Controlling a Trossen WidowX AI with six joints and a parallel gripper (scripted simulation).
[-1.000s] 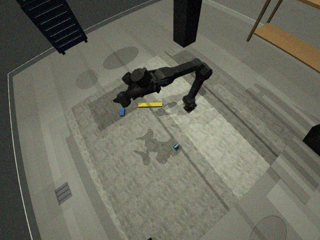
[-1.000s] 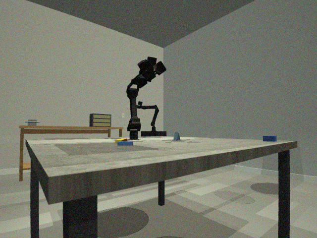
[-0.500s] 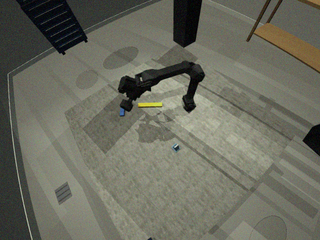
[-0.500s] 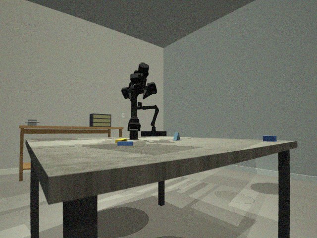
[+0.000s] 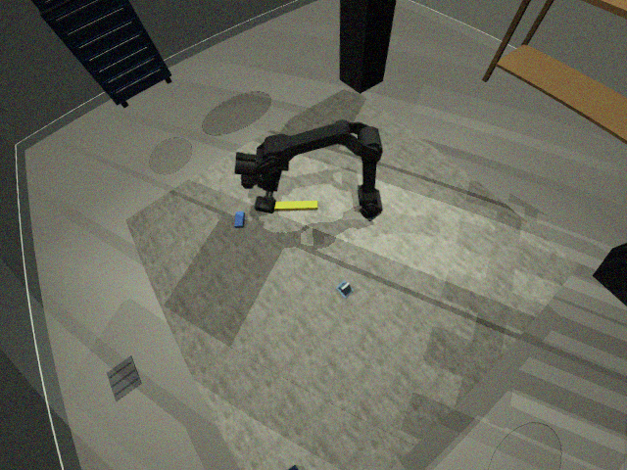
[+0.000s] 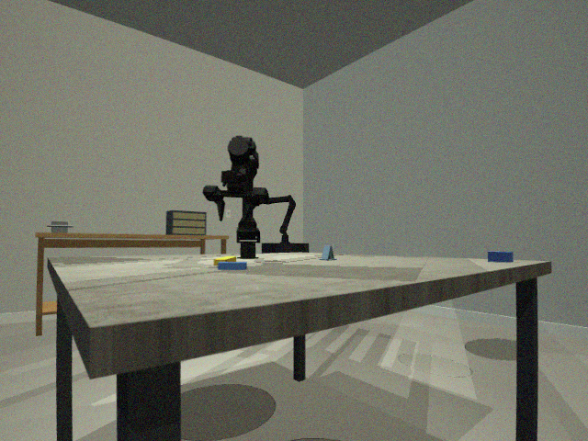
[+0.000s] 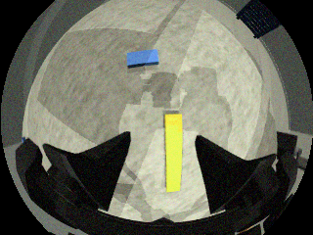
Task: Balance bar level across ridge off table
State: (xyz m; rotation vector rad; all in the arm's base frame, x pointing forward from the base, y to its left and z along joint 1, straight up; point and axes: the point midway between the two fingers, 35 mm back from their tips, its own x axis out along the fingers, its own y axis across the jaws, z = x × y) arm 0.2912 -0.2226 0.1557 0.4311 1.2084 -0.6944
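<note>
Now: the yellow bar 8 cm behind my gripper tip, 2 cm to the left of it and 11 cm below it. From my gripper tip the other things lie so: flat blue block: 13 cm ahead, 7 cm to the right, 11 cm below.
</note>
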